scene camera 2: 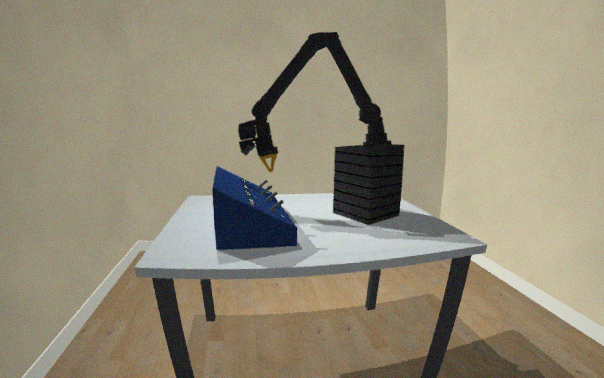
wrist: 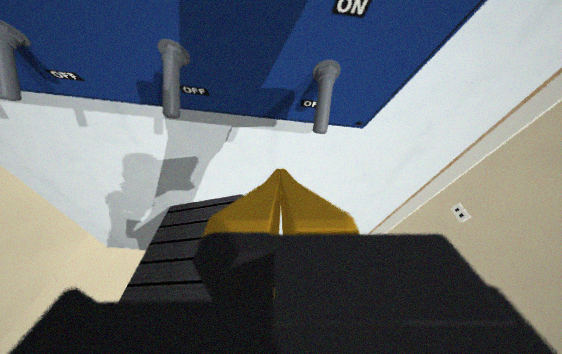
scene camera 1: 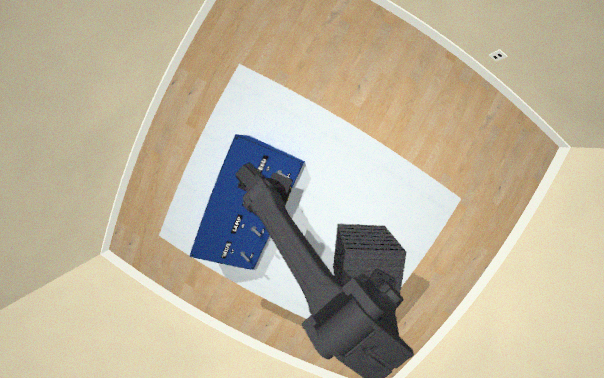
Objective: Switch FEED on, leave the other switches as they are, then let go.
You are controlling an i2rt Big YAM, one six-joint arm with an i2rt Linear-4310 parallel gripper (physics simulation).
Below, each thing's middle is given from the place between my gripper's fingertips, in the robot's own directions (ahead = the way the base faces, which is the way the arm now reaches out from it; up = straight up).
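Labels:
The blue switch box (scene camera 1: 226, 232) is 16 cm to the left of my hand, 10 cm ahead of it and 9 cm below it. As for the drive lever (wrist: 171, 69), my gripper is 6 cm above it at the moment, 9 cm to the right of it and still 2 cm short of it.

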